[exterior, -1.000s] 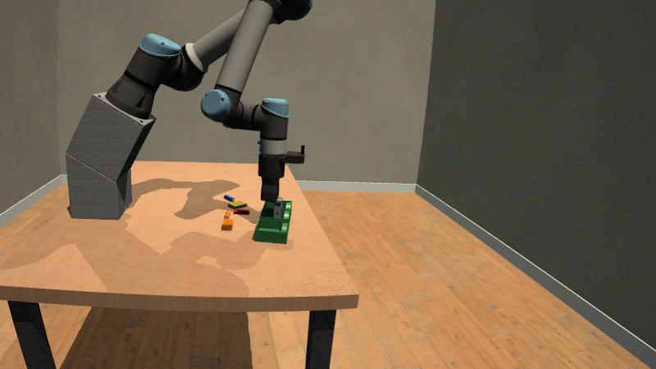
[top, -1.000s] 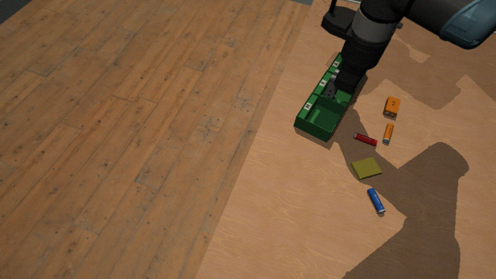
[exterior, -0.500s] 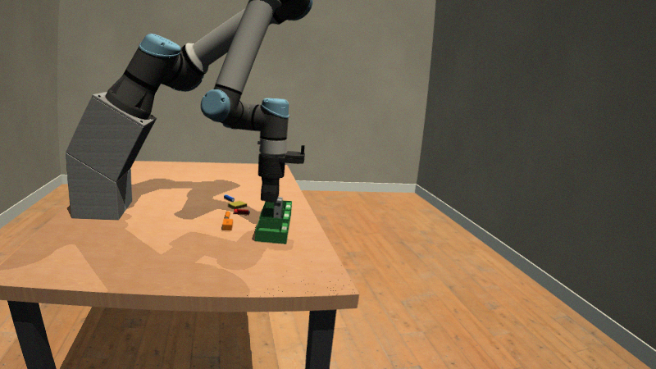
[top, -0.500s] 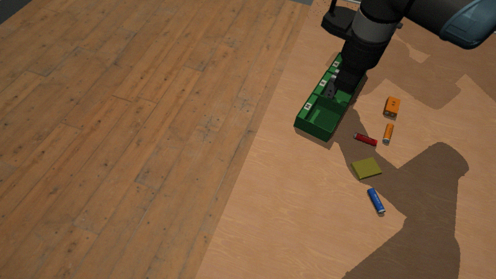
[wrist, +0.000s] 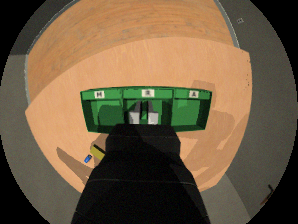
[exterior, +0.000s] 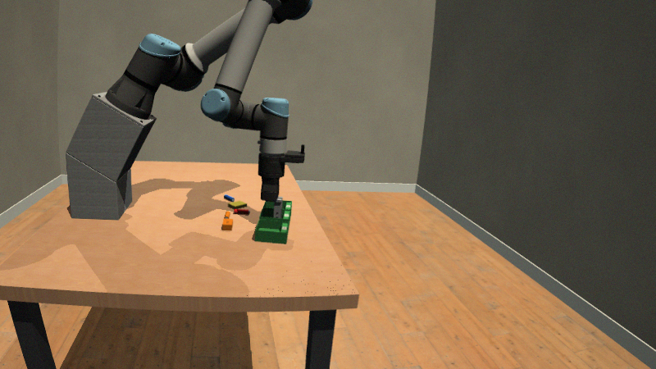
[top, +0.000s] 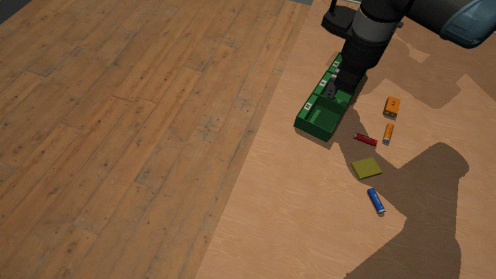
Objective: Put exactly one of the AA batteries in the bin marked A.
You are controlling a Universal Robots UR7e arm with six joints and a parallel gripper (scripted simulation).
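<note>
The green three-compartment bin lies 2 cm below my hand and 1 cm behind it. The rest, counted from my hand: orange AA battery (15 cm behind, 5 cm to the left, 3 cm below); then orange block battery (14 cm behind, 3 cm below, 1 cm to the right); then red AA battery (10 cm behind, 9 cm to the left, 3 cm below).
</note>
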